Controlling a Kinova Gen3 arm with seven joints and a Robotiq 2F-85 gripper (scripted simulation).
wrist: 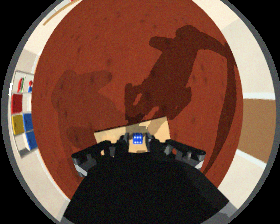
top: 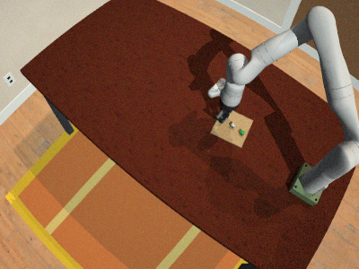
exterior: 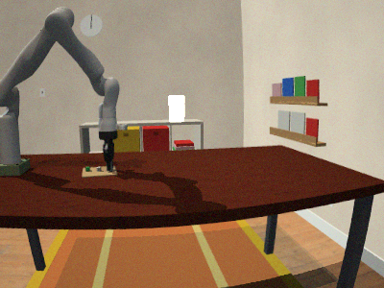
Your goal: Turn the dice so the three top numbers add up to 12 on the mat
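The blue die is 10 mm below my hand. From my hand the other things lie so: white die: 50 mm behind, 10 mm below; green die: 100 mm behind, 10 mm below; tan mat: 50 mm behind, 20 mm below.
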